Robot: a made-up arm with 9 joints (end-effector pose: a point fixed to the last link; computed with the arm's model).
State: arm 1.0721 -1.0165 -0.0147 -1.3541 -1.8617 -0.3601 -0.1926 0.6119 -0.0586
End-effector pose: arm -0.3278 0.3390 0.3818 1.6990 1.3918 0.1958
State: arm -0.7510 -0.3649 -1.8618 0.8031 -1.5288 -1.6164 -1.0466 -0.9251 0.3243
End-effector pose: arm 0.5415 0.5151 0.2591 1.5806 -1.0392 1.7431
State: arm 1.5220 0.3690 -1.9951 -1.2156 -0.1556 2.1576 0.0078 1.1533 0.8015
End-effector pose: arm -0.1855 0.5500 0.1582 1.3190 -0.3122 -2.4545
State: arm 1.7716 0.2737 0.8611 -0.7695 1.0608 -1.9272 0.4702 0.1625 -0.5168
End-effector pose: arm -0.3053 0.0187 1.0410 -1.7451 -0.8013 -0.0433
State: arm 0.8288 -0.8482 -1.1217 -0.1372 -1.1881 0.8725 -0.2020 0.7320 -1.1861
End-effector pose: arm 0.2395 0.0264 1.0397 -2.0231 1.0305 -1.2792
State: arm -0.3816 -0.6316 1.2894 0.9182 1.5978 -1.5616 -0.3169 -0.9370 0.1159
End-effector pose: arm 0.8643 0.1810 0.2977 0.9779 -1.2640 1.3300
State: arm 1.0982 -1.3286 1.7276 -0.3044 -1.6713 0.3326 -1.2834 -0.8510 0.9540
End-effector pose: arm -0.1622 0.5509 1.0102 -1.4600 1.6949 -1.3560
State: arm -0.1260 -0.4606 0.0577 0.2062 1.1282 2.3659 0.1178 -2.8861 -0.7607
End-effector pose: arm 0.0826 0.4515 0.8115 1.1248 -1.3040 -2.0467
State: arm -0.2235 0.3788 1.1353 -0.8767 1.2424 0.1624 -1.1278 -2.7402 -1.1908
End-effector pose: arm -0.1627 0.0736 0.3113 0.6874 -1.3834 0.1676
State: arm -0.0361 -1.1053 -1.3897 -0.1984 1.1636 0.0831 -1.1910 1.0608 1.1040
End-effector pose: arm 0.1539 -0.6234 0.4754 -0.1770 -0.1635 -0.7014
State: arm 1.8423 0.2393 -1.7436 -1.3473 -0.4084 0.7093 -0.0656 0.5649 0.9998
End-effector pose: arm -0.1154 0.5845 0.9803 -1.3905 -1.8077 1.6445
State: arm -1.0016 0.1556 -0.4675 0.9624 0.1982 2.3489 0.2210 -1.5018 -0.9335
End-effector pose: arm 0.2181 0.5444 0.2568 1.9407 -1.1690 -0.9219
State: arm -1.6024 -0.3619 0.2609 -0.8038 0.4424 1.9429 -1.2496 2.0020 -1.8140
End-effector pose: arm 0.5251 0.1607 0.3506 0.3540 -0.2414 -0.6563
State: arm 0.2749 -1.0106 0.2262 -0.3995 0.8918 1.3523 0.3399 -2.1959 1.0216
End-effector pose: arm 0.0863 0.8805 0.8218 2.0590 -0.1360 -1.6741
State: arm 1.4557 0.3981 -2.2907 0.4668 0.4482 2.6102 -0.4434 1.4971 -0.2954
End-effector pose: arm 0.2792 0.4045 0.7215 -1.5596 0.3916 0.7580
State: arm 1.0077 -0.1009 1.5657 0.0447 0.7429 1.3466 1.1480 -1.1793 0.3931
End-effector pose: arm -0.1044 0.5274 0.1705 1.6262 -0.6636 -0.3121
